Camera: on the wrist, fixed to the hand. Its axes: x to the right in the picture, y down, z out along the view.
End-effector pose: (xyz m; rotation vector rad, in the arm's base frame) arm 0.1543 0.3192 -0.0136 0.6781 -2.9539 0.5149
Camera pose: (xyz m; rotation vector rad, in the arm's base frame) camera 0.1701 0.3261 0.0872 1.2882 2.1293 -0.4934
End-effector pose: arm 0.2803 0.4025 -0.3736 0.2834 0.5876 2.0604
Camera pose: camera 0.2646 0.3854 -0.4732 -1.2406 -0.1980 -2.3633
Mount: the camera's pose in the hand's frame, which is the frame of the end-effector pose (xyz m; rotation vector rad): -0.0031 -0.0319 -0.0971 0.2095 -0.4277 1.5653
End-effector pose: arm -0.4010 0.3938 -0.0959 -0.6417 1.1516 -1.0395
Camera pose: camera -0.5032 0.3922 -0.0982 0.2822 0.7799 0.3264
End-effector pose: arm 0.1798 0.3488 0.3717 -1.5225 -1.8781 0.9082
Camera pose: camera 0.2358 0.3572 0.4569 2.2841 0.3003 -1.7370
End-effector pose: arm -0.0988 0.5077 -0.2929 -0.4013 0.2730 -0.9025
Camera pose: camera -0.1613 0.4710 -0.3651 -0.0836 0.0341 0.6895
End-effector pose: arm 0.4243 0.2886 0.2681 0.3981 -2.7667 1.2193
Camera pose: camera 0.4340 0.3400 0.3559 1.1543 1.6998 -0.9096
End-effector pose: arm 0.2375 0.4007 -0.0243 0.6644 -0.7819 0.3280
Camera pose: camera 0.3040 0.4407 -0.0909 0.1696 -1.5971 1.7402
